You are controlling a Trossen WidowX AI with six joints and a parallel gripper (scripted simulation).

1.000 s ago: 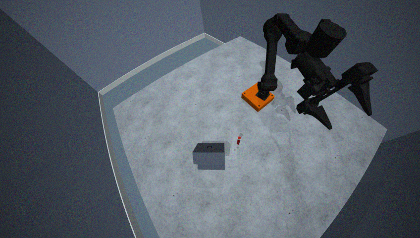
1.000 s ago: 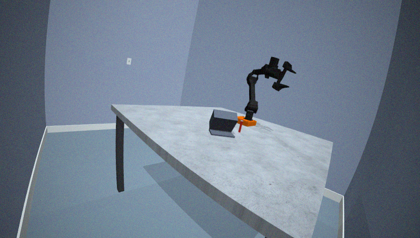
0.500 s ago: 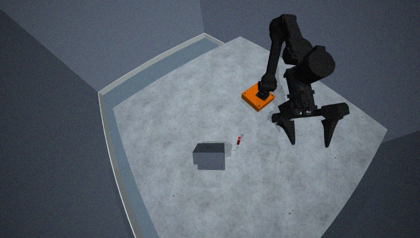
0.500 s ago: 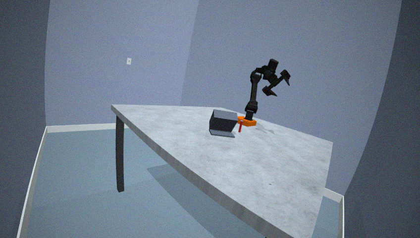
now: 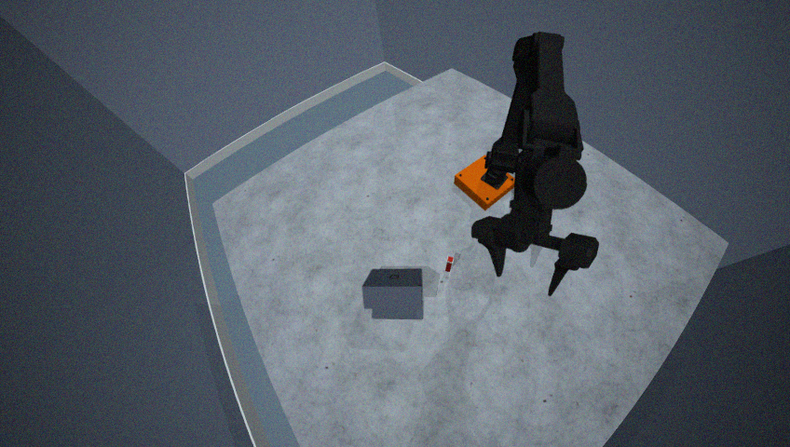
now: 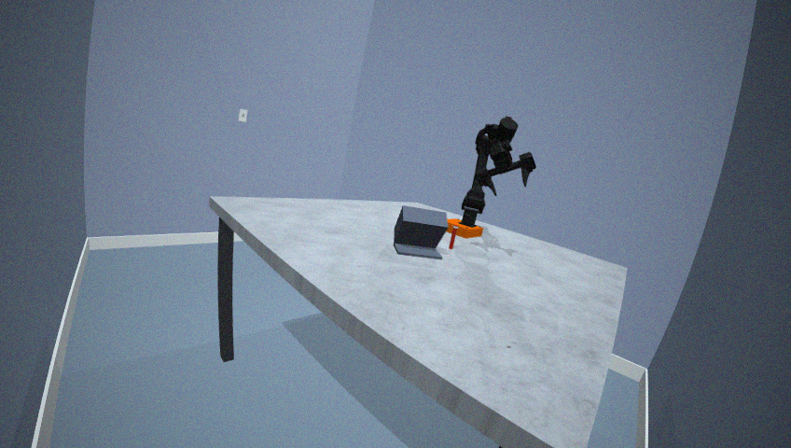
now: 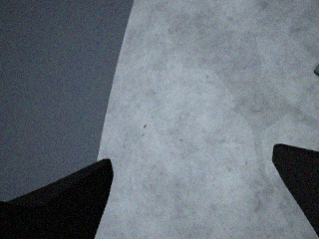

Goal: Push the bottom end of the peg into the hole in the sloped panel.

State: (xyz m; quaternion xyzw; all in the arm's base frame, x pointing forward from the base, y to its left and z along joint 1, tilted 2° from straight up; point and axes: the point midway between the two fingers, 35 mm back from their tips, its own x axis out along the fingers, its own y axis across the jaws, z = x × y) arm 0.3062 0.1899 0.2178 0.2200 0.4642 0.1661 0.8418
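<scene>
Now: gripper tip 170 mm above the red peg, 150 mm to the left of it and 10 mm past it. Round my gripper tip: grey sloped panel 200 mm to the right, 160 mm below, 130 mm ahead.
</scene>
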